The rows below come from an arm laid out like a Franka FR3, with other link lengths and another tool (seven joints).
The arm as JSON. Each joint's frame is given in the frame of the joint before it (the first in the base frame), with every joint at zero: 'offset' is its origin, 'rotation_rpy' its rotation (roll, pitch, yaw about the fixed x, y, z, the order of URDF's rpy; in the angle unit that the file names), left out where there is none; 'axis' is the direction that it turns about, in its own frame. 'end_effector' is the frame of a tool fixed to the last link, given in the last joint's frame.
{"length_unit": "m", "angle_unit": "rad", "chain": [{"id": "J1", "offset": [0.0, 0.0, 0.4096], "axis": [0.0, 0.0, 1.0]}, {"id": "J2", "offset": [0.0, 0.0, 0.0], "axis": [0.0, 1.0, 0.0]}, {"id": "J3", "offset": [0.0, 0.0, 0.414], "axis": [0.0, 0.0, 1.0]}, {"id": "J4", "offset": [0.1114, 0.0, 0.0], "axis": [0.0, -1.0, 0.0]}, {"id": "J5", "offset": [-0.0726, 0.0, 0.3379], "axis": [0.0, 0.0, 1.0]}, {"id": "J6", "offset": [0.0, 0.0, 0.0], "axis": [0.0, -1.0, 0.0]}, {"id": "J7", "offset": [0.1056, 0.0, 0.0], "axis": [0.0, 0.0, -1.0]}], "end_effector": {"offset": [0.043, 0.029, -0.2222], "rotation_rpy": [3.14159, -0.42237, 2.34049]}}
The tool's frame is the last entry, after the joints.
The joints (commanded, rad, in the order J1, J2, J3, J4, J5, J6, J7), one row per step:
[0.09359 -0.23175 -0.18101 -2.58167 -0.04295 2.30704 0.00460]
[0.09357 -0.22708 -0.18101 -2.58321 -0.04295 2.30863 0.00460]
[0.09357 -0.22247 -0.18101 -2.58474 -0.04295 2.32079 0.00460]
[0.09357 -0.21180 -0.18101 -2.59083 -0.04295 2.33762 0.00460]
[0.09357 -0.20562 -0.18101 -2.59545 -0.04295 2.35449 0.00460]
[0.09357 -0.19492 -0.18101 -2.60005 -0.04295 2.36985 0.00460]
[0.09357 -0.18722 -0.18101 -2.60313 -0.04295 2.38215 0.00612]
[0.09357 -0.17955 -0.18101 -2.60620 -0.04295 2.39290 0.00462]
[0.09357 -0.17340 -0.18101 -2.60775 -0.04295 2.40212 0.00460]
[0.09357 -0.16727 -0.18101 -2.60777 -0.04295 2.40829 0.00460]
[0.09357 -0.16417 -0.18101 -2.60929 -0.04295 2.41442 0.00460]
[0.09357 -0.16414 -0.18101 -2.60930 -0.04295 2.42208 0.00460]
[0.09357 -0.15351 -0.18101 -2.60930 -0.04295 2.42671 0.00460]
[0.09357 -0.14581 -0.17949 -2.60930 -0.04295 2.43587 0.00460]
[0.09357 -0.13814 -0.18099 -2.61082 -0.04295 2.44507 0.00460]
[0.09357 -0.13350 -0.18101 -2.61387 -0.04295 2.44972 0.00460]
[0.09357 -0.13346 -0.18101 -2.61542 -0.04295 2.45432 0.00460]
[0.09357 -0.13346 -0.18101 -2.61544 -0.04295 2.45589 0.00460]
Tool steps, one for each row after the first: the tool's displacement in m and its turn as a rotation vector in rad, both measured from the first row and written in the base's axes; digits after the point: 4 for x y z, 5 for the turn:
[-0.0002 0.0001 -0.0025 -0.00039 0.00460 0.00003]
[0.0020 0.0000 -0.0035 -0.00133 -0.00143 -0.00004]
[0.0033 0.0001 -0.0085 -0.00271 -0.00155 0.00005]
[0.0052 0.0001 -0.0108 -0.00378 -0.00765 0.00008]
[0.0068 0.0001 -0.0154 -0.00519 -0.00775 0.00015]
[0.0082 0.0001 -0.0184 -0.00636 -0.00928 -0.00134]
[0.0093 0.0001 -0.0216 -0.00731 -0.00934 0.00022]
[0.0106 0.0001 -0.0237 -0.00824 -0.01088 0.00025]
[0.0119 0.0000 -0.0256 -0.00913 -0.01092 0.00024]
[0.0126 0.0000 -0.0268 -0.00961 -0.01244 0.00027]
[0.0144 -0.0001 -0.0257 -0.01001 -0.02005 0.00022]
[0.0152 -0.0001 -0.0299 -0.01124 -0.01409 0.00026]
[0.0172 0.0004 -0.0321 -0.01265 -0.01560 0.00176]
[0.0184 -0.0003 -0.0350 -0.01351 -0.01561 0.00034]
[0.0180 -0.0002 -0.0377 -0.01392 -0.01260 0.00042]
[0.0184 -0.0002 -0.0377 -0.01403 -0.01561 0.00045]
[0.0187 -0.0002 -0.0374 -0.01411 -0.01715 0.00045]

